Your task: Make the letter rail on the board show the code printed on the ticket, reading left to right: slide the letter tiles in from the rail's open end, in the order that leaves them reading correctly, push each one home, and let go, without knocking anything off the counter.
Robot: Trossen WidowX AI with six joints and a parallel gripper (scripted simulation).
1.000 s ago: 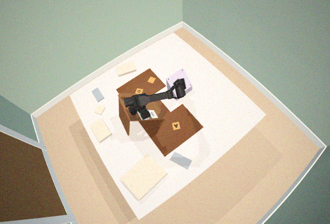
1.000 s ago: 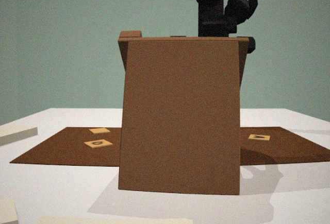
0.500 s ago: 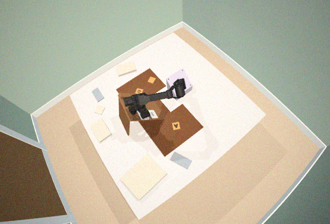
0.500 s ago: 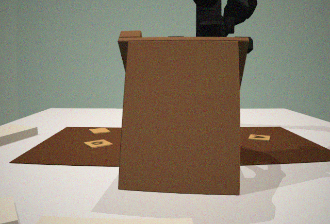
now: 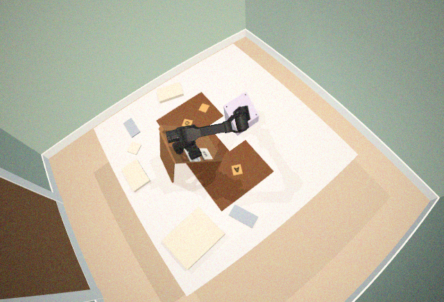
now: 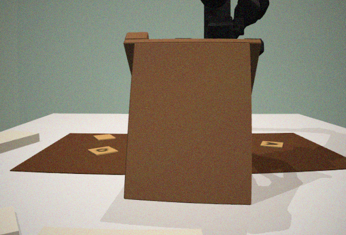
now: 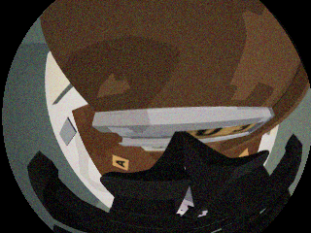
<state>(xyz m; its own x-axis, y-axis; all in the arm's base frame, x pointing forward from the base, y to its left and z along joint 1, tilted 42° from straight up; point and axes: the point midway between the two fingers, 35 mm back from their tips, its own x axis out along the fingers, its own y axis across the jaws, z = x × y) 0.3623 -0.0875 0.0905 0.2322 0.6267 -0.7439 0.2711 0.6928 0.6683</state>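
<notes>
Right now the white ticket is 80 mm below my gripper tip, 60 mm behind it and 40 mm to the left of it. From my gripper tip the other things lie so: brown mat 180 mm behind, 170 mm below, 20 mm to the right.
</notes>
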